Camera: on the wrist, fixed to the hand. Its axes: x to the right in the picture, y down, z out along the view.
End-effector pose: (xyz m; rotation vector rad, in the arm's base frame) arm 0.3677 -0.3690 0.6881 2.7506 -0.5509 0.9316
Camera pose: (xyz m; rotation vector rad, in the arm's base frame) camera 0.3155 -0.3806 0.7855 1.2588 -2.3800 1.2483
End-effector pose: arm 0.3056 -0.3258 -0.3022 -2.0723 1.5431 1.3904
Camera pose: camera 0.3313 -0.4226 -0.2543 0.5809 -1.8081 -0.8779
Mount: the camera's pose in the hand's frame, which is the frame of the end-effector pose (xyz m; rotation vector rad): 0.0250 0.0370 -0.1017 -0.4811 0.4439 1.5123
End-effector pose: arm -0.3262 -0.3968 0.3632 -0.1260 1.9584 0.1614
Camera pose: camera -0.4343 -0.3782 0.3806 1.1167 1.9871 1.6790
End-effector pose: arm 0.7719 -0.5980 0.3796 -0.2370 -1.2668 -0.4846
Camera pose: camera 0.8817 -0.6148 0.3770 -1.2792 -0.2668 0.4805
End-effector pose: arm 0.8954 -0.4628 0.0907 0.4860 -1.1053 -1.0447
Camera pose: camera 1.0045 -0.4836 0.0893 -0.4963 -0.5015 0.1811
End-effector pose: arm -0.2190 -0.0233 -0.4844 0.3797 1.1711 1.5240
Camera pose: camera -0.3253 -0.0440 -0.5090 -0.5741 -0.5862 -2.7827
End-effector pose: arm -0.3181 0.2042 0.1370 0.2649 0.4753 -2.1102
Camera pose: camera -0.3003 0.2109 0.0276 0.5714 0.6971 -0.4354
